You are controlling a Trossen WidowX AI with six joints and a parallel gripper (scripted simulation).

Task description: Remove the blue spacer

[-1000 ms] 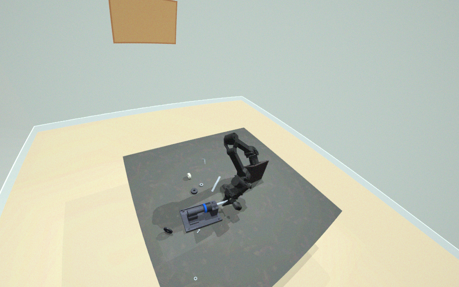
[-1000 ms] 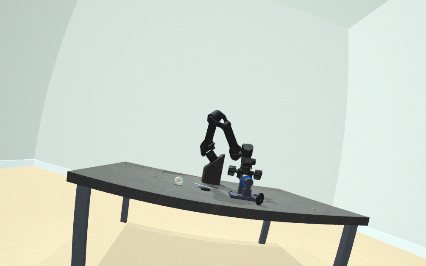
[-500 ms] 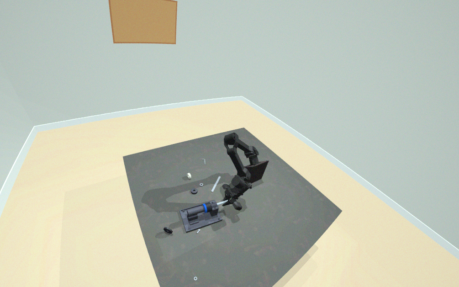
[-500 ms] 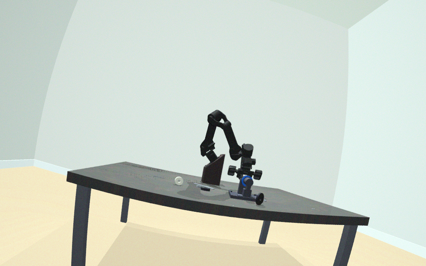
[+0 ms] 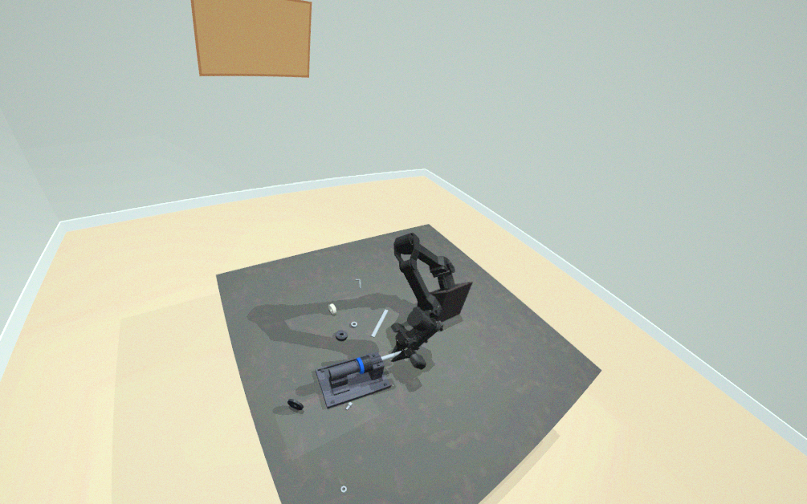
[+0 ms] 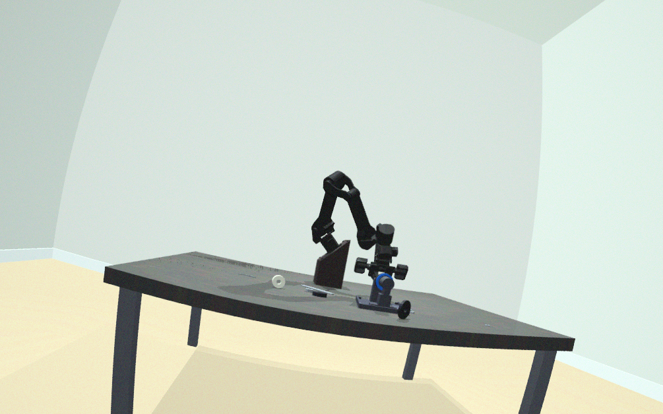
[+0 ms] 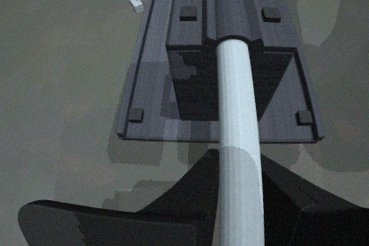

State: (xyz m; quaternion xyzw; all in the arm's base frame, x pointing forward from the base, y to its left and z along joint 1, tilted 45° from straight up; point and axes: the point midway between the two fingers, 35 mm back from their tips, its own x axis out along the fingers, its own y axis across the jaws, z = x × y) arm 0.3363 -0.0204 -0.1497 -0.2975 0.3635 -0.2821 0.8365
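Right now my gripper tip is 50 mm short of the shaft, 10 mm to the left of it and 20 mm below it. Round my gripper tip: blue spacer (110 mm ahead, 30 mm to the right, 20 mm above); then white ring (30 mm ahead, 350 mm to the right, 30 mm below); then bolt (200 mm ahead, 40 mm to the left, 50 mm below).
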